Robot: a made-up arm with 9 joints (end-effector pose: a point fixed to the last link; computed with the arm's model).
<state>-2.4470 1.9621 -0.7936 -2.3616 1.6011 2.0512 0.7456 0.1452 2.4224</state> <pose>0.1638 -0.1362 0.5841 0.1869 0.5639 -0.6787 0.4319</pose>
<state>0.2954 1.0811 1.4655 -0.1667 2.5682 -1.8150 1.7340 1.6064 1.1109</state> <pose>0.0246 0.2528 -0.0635 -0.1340 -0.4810 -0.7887 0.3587</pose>
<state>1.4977 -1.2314 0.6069 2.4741 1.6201 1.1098 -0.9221 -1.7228 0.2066</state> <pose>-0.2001 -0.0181 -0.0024 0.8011 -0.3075 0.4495 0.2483</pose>
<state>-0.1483 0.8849 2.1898 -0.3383 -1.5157 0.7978 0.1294 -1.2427 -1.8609</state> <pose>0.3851 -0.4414 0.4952 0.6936 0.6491 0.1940 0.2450</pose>
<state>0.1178 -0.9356 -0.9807 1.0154 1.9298 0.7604 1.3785 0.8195 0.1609</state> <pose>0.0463 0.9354 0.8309 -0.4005 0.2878 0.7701 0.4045</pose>
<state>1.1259 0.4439 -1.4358 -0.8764 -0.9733 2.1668 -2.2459 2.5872 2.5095</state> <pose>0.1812 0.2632 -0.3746 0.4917 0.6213 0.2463 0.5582</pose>
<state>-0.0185 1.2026 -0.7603 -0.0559 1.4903 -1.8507 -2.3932 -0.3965 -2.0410</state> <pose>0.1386 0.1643 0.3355 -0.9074 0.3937 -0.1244 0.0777</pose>
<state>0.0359 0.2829 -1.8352 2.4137 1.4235 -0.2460 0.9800 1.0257 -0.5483</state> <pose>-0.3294 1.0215 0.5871 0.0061 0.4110 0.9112 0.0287</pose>
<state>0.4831 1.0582 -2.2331 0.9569 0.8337 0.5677 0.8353 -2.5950 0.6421</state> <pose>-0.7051 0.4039 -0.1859 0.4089 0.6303 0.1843 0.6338</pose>
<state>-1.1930 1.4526 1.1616 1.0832 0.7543 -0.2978 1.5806 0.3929 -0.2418</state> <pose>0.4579 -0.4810 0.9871 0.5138 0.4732 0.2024 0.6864</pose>
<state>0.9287 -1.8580 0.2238 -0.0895 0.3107 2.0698 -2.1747 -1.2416 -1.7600</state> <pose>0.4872 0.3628 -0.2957 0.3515 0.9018 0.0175 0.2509</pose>
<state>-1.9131 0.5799 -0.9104 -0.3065 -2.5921 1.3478 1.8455 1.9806 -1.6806</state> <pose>-0.2190 -0.7872 -0.0395 0.4389 -0.1870 -0.0371 0.8781</pose>
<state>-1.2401 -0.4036 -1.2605 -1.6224 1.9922 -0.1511 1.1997 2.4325 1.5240</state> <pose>-0.2294 0.8739 -0.2155 0.2296 0.2256 0.9277 0.1889</pose>
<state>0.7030 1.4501 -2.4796 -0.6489 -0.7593 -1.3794 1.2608 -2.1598 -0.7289</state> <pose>-0.6777 0.4667 0.0901 0.5220 0.0616 -0.0931 0.8456</pose>
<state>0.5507 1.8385 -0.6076 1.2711 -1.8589 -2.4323 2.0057 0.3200 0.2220</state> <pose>0.0162 0.0894 0.9545 -0.0317 0.0165 0.7626 0.6458</pose>
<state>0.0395 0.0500 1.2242 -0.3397 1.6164 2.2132 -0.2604 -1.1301 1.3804</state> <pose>0.2659 0.1731 0.4168 -0.1077 -0.9817 -0.0124 0.1565</pose>
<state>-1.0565 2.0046 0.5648 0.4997 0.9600 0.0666 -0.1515 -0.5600 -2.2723</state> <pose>-0.4870 -0.4422 0.8109 -0.8695 0.4224 0.2560 0.0032</pose>
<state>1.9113 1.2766 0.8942 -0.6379 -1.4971 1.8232 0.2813 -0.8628 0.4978</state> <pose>-0.1762 -0.1884 0.9403 0.6281 0.1180 0.5429 0.5448</pose>
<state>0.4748 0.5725 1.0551 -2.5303 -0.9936 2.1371 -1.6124 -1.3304 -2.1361</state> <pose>-0.1163 0.1697 0.3682 -0.8012 0.3793 0.2492 0.3901</pose>
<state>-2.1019 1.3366 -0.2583 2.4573 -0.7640 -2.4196 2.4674 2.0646 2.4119</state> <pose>-0.7398 -0.3011 1.3253 0.3440 0.8216 -0.4503 0.0622</pose>
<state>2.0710 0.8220 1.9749 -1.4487 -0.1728 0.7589 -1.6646 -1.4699 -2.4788</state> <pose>-0.0138 -0.2069 0.8457 0.3411 -0.0124 0.8879 0.3084</pose>
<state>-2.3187 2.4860 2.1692 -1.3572 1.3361 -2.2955 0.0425 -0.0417 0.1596</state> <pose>0.3505 -0.3105 0.1535 -0.3066 -0.8120 0.4965 0.0121</pose>
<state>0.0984 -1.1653 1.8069 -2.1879 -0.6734 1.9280 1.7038 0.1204 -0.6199</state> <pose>-0.3090 -0.4796 0.4028 -0.2321 -0.2675 0.9141 0.1977</pose>
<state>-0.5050 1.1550 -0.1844 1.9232 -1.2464 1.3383 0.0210 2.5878 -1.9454</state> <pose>-0.7332 -0.0014 1.2142 -0.5740 -0.5971 0.3263 0.4555</pose>
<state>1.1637 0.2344 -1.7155 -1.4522 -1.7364 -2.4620 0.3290 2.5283 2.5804</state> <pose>0.2287 0.4709 1.1058 -0.7532 0.0614 -0.2719 0.5958</pose>
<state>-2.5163 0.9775 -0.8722 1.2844 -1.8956 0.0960 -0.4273 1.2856 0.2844</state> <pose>0.2546 -0.5882 -0.0446 0.6538 0.0034 0.5152 0.5542</pose>
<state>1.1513 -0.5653 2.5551 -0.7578 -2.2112 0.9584 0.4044 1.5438 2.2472</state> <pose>-0.3751 -0.1801 -0.3288 0.5320 0.4580 0.4369 0.5625</pose>
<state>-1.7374 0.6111 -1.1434 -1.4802 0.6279 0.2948 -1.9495 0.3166 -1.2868</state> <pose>-0.8375 -0.3272 0.5725 0.3527 0.1520 -0.8426 0.3776</pose>
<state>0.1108 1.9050 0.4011 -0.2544 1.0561 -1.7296 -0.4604 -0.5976 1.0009</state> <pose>-0.3860 0.0097 0.6696 0.4625 -0.3152 0.7351 0.3826</pose>
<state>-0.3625 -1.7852 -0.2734 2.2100 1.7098 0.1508 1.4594 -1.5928 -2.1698</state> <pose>0.2357 0.8858 -0.1451 -0.4895 0.5463 -0.3709 0.5696</pose>
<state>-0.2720 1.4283 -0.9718 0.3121 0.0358 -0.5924 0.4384 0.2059 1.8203</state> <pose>-0.5645 0.2441 0.7517 -0.3330 0.3990 0.3260 0.7898</pose>
